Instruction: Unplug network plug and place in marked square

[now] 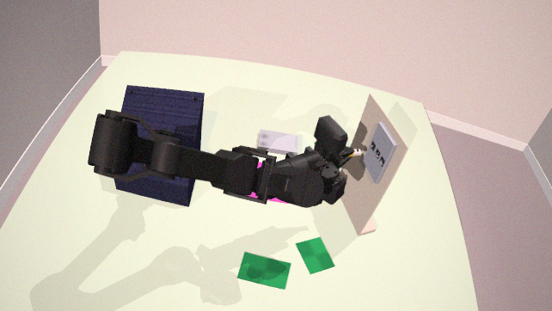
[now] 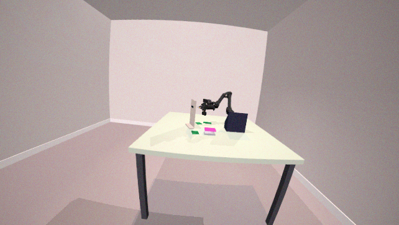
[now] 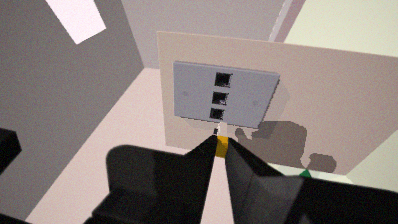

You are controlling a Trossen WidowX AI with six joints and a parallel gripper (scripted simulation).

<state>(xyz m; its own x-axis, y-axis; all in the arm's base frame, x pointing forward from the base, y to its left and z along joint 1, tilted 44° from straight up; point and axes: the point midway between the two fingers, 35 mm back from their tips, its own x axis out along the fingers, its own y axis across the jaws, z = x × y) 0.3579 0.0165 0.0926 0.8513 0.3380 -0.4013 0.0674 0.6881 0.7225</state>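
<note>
Right now the magenta square is 220 mm below my gripper tip, 140 mm behind it and 100 mm to the left of it. Round my gripper tip: network plug right at my gripper tip; upright panel 80 mm below, 70 mm ahead, 20 mm to the left.
</note>
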